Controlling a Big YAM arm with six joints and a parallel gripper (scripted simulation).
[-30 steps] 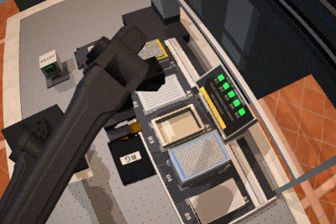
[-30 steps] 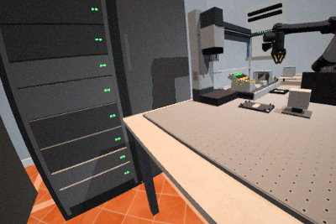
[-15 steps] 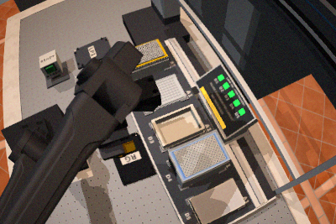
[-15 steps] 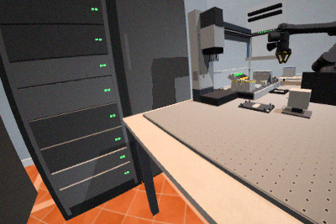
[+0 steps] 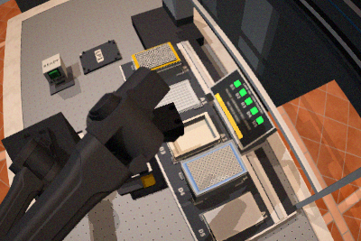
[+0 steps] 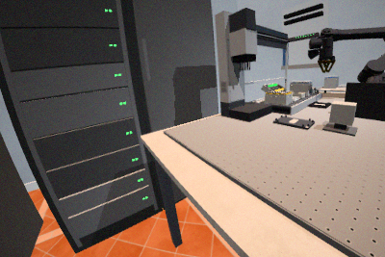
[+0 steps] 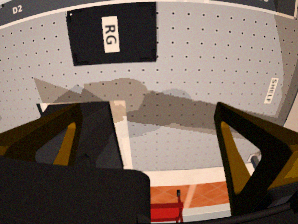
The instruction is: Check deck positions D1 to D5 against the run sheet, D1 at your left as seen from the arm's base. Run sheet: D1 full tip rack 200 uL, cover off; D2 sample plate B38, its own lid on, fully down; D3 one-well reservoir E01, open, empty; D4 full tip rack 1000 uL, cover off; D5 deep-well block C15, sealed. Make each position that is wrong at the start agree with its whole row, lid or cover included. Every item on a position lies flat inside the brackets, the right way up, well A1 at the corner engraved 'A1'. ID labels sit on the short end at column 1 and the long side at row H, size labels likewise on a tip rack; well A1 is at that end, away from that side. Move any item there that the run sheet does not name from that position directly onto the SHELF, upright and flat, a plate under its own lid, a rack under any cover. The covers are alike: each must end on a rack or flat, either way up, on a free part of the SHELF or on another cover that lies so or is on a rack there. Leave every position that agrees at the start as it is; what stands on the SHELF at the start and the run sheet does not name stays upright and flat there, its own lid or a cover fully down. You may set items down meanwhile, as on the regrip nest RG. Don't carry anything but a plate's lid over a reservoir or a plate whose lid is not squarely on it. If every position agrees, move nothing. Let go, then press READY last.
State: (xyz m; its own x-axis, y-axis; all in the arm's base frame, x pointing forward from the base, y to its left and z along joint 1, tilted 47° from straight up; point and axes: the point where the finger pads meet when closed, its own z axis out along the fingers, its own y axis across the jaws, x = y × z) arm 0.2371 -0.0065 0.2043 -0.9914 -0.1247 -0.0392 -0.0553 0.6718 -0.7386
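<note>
Now: hand 17 cm short of the blue-framed tip rack, 10 cm above it and 3 cm to the left of it. From my hand the other things lie so: one-well reservoir: 16 cm below, 16 cm ahead, 9 cm to the left; sealed block: 18 cm ahead, 16 cm to the right, 15 cm below; black regrip nest: 21 cm below, 6 cm to the left.
</note>
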